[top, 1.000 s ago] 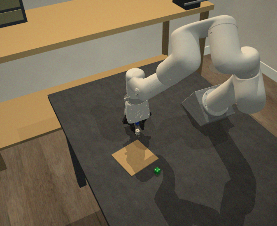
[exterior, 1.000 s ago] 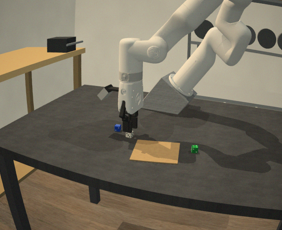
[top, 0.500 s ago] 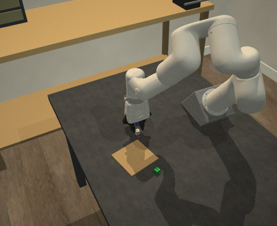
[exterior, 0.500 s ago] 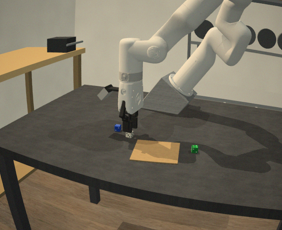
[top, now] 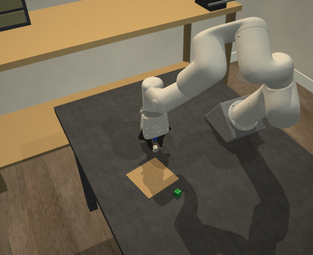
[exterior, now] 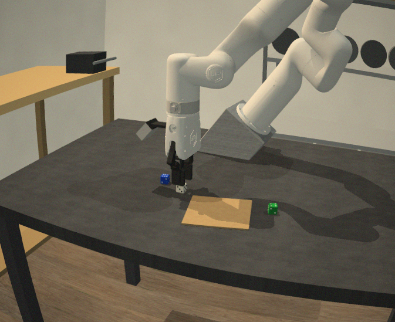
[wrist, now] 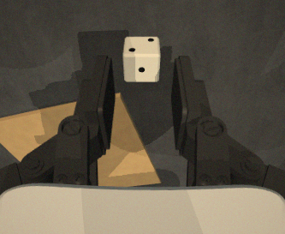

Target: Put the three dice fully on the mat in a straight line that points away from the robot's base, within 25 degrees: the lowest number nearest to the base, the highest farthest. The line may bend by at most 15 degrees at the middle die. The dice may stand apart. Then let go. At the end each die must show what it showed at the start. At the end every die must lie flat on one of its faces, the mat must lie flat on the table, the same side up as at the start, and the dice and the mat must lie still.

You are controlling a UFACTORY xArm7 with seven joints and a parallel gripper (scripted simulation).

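The white die is 40 mm below my hand. Round my hand: green die 20 mm ahead, 230 mm to the left, 40 mm below; tan square mat 70 mm ahead, 120 mm to the left, 40 mm below; blue die 30 mm behind, 60 mm to the right, 40 mm below.
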